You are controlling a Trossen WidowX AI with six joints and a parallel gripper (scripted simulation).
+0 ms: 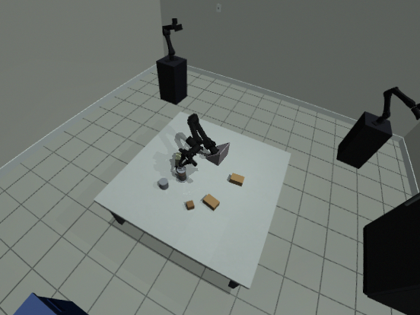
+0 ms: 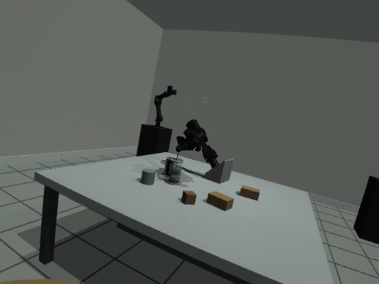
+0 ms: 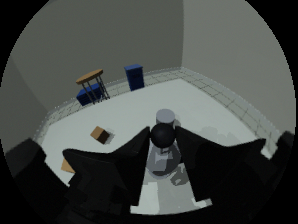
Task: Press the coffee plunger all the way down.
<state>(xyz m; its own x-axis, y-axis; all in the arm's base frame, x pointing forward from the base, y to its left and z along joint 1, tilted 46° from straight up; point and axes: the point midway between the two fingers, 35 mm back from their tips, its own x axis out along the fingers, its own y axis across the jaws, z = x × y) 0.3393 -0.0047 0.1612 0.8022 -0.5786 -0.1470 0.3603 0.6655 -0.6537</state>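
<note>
The coffee press lies 2 cm behind my gripper tip, 1 cm to the right of it and 10 cm below it.
</note>
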